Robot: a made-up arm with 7 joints. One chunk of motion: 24 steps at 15 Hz.
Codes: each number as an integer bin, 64 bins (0 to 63) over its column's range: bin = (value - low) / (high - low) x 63, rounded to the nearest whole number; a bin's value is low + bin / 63 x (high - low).
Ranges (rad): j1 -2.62..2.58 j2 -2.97..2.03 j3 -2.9..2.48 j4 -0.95..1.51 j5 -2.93..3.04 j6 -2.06..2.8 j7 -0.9..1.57
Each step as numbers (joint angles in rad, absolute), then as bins.
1 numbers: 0.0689 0.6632 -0.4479 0.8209 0.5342 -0.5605 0.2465
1 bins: 33 46 29 45 37 19 29
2 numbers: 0.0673 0.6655 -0.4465 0.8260 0.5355 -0.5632 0.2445
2 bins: 33 46 29 45 37 19 29
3 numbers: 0.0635 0.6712 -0.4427 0.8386 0.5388 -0.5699 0.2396
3 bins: 33 46 29 46 37 19 29
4 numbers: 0.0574 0.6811 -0.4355 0.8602 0.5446 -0.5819 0.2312
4 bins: 32 46 29 46 37 19 29
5 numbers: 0.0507 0.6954 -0.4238 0.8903 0.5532 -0.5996 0.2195
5 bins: 32 46 29 47 37 19 29
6 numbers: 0.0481 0.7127 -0.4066 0.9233 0.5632 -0.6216 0.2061
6 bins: 32 46 29 48 37 19 28
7 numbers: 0.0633 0.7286 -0.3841 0.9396 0.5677 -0.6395 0.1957
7 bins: 33 47 29 48 37 18 28
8 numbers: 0.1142 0.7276 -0.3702 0.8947 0.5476 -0.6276 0.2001
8 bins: 33 47 30 47 37 19 28
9 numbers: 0.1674 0.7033 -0.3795 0.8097 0.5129 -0.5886 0.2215
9 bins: 34 46 30 45 36 19 29
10 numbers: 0.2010 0.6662 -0.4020 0.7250 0.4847 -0.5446 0.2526
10 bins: 34 46 29 43 36 20 29
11 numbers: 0.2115 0.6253 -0.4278 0.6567 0.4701 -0.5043 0.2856
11 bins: 34 45 29 41 36 20 30
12 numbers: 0.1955 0.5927 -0.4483 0.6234 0.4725 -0.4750 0.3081
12 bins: 34 45 29 40 36 21 31
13 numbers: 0.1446 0.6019 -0.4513 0.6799 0.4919 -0.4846 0.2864
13 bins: 33 45 29 42 36 20 30
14 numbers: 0.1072 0.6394 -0.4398 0.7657 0.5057 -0.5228 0.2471
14 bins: 33 45 29 44 36 20 29
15 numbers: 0.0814 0.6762 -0.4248 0.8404 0.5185 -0.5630 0.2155
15 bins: 33 46 29 46 36 19 28
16 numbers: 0.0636 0.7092 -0.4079 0.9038 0.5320 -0.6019 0.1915
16 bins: 33 46 29 47 37 19 28
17 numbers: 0.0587 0.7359 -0.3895 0.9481 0.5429 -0.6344 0.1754
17 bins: 32 47 29 49 37 18 27
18 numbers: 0.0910 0.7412 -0.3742 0.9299 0.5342 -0.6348 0.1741
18 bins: 33 47 30 48 37 18 27
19 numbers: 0.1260 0.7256 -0.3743 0.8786 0.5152 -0.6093 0.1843
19 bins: 33 47 30 47 36 19 28
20 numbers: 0.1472 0.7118 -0.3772 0.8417 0.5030 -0.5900 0.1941
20 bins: 34 46 30 46 36 19 28
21 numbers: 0.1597 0.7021 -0.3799 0.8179 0.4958 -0.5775 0.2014
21 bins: 34 46 30 45 36 19 28
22 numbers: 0.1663 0.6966 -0.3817 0.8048 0.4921 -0.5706 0.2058
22 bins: 34 46 29 45 36 19 28
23 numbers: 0.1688 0.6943 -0.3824 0.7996 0.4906 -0.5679 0.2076
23 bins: 34 46 29 45 36 19 28
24 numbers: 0.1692 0.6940 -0.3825 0.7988 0.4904 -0.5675 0.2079
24 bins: 34 46 29 45 36 19 28
